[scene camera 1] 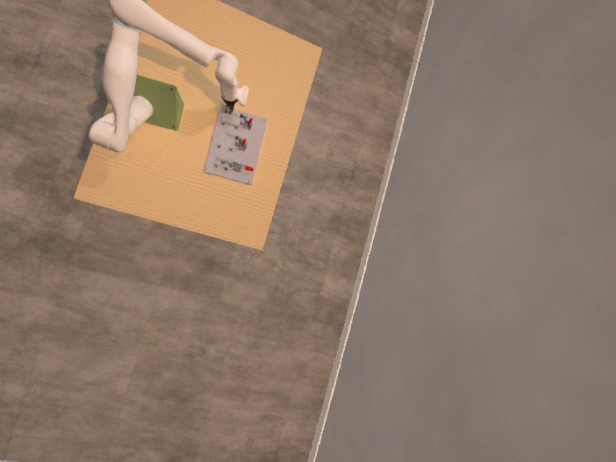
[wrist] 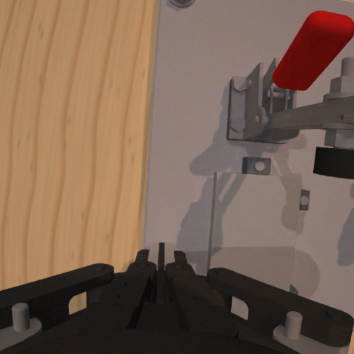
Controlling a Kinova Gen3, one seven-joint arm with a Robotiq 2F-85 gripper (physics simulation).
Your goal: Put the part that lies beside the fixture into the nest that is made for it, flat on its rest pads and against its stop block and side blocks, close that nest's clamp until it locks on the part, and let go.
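Places are measured from the arm's base along level axes (x back, y up, z left), in centimetres.
Pixels of known places: gripper, fingertip midpoint: (scene camera 1: 231, 109); arm's base at its link origin: (scene camera 1: 141, 106).
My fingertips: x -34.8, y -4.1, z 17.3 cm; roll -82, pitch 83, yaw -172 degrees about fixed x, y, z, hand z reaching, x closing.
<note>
For each thing: its top centre in the pictures, then the offset to it from my fingertips. "spot": a spot on its surface instead. Level surfaces: height alone.
- flat light-grey plate at its top centre: (scene camera 1: 231, 119) dy +1.3, dx -1.6, dz -5.2 cm
- red handle at a spot on its surface: (scene camera 1: 250, 121) spot: dy +6.7, dx -11.2, dz -4.6 cm
- grey fixture plate at a spot on its surface: (scene camera 1: 257, 135) spot: dy -0.3, dx -15.9, dz -6.9 cm
- wooden table at its surface level: dy -1.8 cm
The part, a flat light-grey plate (scene camera 1: 231, 119) (wrist: 256, 215), lies in the nest at the fixture's end. In the wrist view its far edge is at the stop block (wrist: 256, 165) and its right edge beside a side block (wrist: 304, 200); exact contact and the rest pads cannot be seen. That nest's clamp (wrist: 262, 110) has a red handle (scene camera 1: 250, 121) (wrist: 315, 50). Its arm (wrist: 312, 115) is raised, with the black pad (wrist: 335, 162) off the part. My gripper (scene camera 1: 228, 110) (wrist: 161, 257) is shut and empty, left of the part in the wrist view. Its fingers hide the part's near end.
The grey fixture plate (scene camera 1: 257, 135) (wrist: 185, 75) lies on the wooden table (scene camera 1: 175, 185) (wrist: 75, 125). Two other clamps with red handles (scene camera 1: 244, 142) (scene camera 1: 249, 169) stand farther along it. A bolt head (wrist: 181, 1) is at the plate's edge. The green base (scene camera 1: 165, 102) is by the arm.
</note>
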